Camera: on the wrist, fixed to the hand. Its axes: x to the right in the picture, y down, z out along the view.
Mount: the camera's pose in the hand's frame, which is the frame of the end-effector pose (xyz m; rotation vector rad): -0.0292 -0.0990 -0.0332 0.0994 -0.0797 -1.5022
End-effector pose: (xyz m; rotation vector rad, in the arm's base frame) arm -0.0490 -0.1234 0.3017 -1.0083 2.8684 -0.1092
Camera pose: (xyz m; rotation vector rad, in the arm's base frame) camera 0.0311 -0.1810 0.3466 -2.6704 1.3840 -0.2737
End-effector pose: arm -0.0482 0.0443 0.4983 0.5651 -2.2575 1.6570
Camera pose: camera 0.0240 0.0540 0.5786 1.7330 -1.0250 0.8624
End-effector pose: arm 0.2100 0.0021 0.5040 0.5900 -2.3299 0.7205
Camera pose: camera 0.3007 -0.0451 0.5402 2.0227 -1.2566 0.0478
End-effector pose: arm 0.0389 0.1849 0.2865 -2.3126 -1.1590 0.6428
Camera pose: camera -0.0165 0.2069 0.3771 -0.7946 -2.2772 0.1541
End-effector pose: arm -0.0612 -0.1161 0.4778 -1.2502 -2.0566 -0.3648
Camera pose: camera -0.1241 -0.2032 0.4927 0.5740 -2.6588 -0.8203
